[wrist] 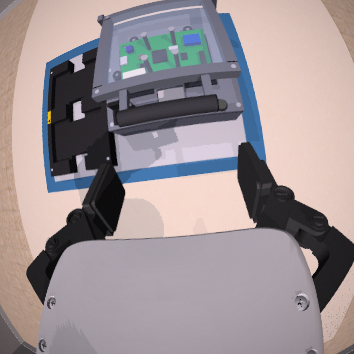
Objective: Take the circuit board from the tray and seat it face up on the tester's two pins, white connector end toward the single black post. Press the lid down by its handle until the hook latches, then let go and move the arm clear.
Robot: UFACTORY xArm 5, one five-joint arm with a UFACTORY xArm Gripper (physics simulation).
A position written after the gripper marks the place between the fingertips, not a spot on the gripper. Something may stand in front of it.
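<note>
A lid [135, 52] is visible, as is the gripper [175, 168].
</note>
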